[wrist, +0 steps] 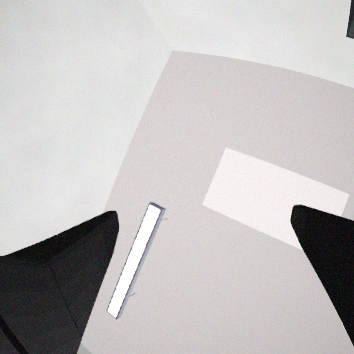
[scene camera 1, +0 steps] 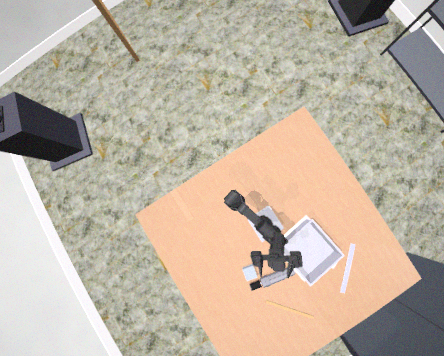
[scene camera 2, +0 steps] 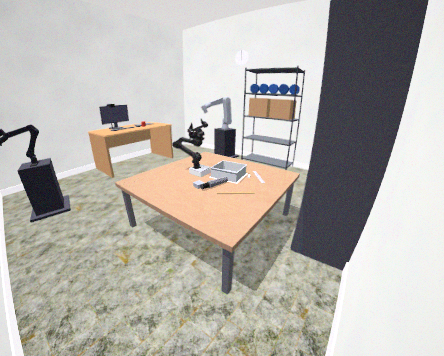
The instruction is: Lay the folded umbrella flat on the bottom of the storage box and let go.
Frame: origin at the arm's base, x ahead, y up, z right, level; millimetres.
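Where they show: gripper, fingertip midpoint: (wrist: 206, 217) (scene camera 1: 273, 277) (scene camera 2: 196, 120); arm's base, link origin: (scene camera 2: 196, 167).
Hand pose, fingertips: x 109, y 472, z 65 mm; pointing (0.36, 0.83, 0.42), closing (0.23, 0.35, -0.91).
Note:
Each offset is from my fingertips to the top centre of the thing. Level surfaces: height alone.
The folded umbrella, a grey ribbed roll @[dx +233, dy -470, dz -9 mm] (scene camera 1: 275, 279) (scene camera 2: 218, 183) with a black end, lies on the table beside the storage box. In scene camera 1 its far end is close to the box; whether they touch I cannot tell. The open-topped, light grey storage box @[dx +146, dy -432, dz -265 mm] (scene camera 1: 312, 247) (scene camera 2: 235, 176) stands upright, and its visible floor is bare. My gripper (scene camera 1: 275, 275) (scene camera 2: 198, 124) (wrist: 206, 217) is open and empty, raised high above the table and pointing upward. It overlaps the umbrella in scene camera 1. The umbrella and box do not show in the wrist view.
A pale blue block @[dx +156, dy -493, dz +103 mm] (scene camera 1: 249, 272) (scene camera 2: 198, 184) lies by the umbrella's black end. A thin yellow stick @[dx +452, dy -517, dz -42 mm] (scene camera 1: 290, 309) (scene camera 2: 235, 193) lies on the table @[dy -529 mm] (scene camera 1: 200, 250) (scene camera 2: 175, 200). A white strip @[dx +353, dy -527, dz -462 mm] (scene camera 1: 348, 268) (scene camera 2: 258, 177) lies beyond the box. The wrist view shows a ceiling lamp (wrist: 135, 260).

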